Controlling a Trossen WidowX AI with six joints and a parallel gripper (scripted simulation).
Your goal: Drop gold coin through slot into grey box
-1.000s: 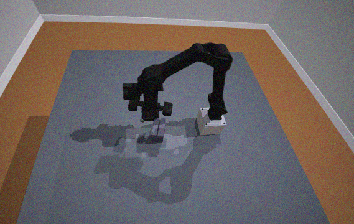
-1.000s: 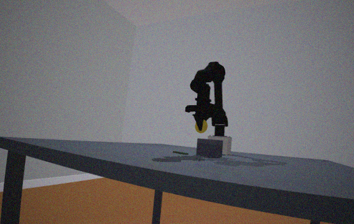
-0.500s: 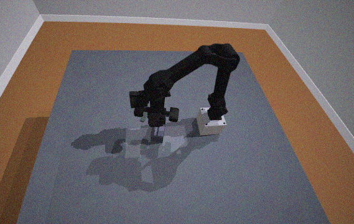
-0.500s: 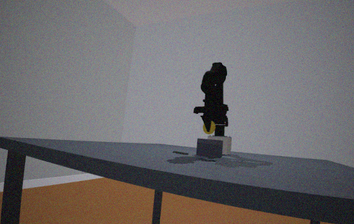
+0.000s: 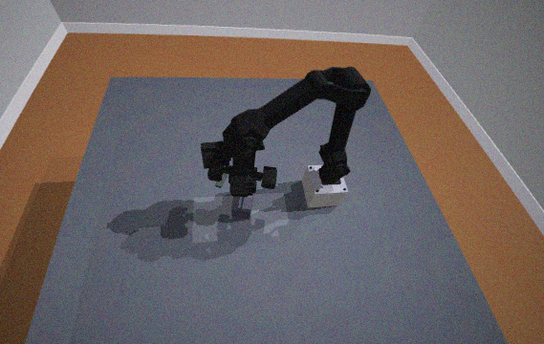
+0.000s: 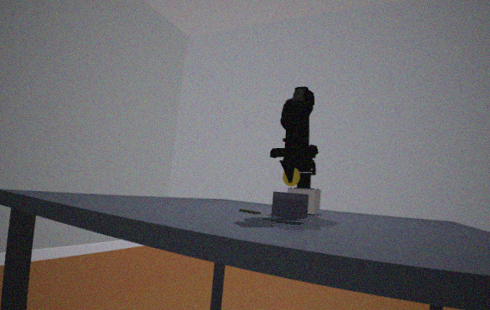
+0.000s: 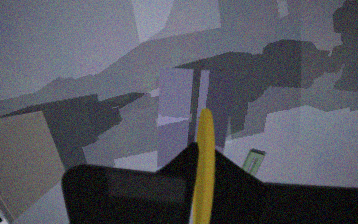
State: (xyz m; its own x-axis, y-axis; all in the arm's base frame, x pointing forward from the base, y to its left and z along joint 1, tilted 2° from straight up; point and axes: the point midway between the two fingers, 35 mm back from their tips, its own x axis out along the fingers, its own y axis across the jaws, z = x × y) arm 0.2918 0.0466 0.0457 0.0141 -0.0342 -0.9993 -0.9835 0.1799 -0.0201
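The gold coin lies 2 cm above my gripper tip.
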